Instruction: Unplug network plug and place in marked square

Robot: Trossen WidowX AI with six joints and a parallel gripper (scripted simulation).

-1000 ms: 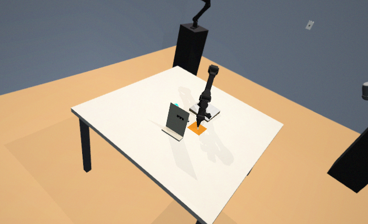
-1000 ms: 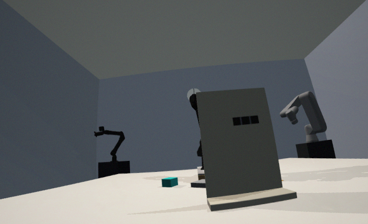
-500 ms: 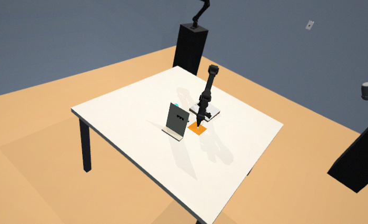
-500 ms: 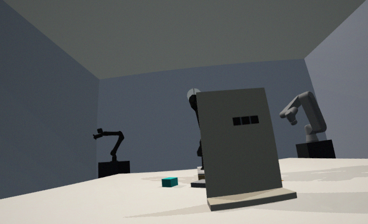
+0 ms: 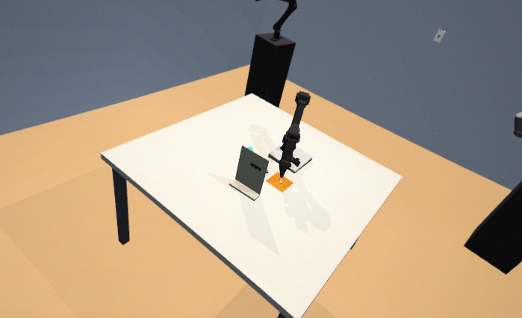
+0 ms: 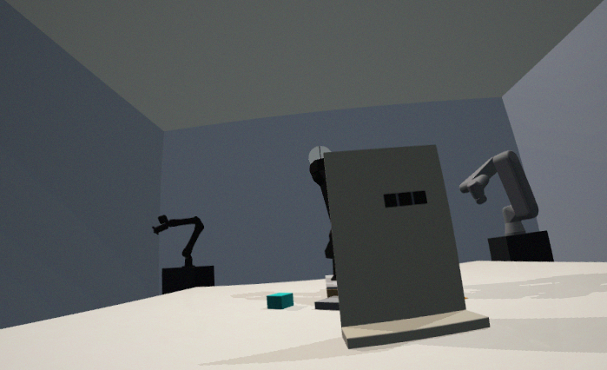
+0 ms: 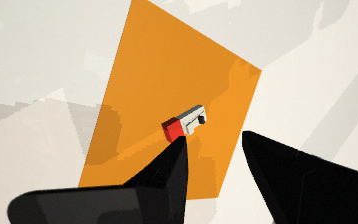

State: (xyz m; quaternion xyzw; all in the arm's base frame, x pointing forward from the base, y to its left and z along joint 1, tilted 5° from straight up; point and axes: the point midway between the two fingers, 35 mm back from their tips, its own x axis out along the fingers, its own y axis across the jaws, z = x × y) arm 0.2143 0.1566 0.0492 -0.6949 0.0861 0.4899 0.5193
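My gripper tip is now 20 mm above the network plug. Also, from my gripper tip: orange marked square 30 mm below; upright panel 210 mm ahead, 50 mm to the right, 80 mm above; teal block 20 mm behind, 300 mm to the right, 20 mm below.
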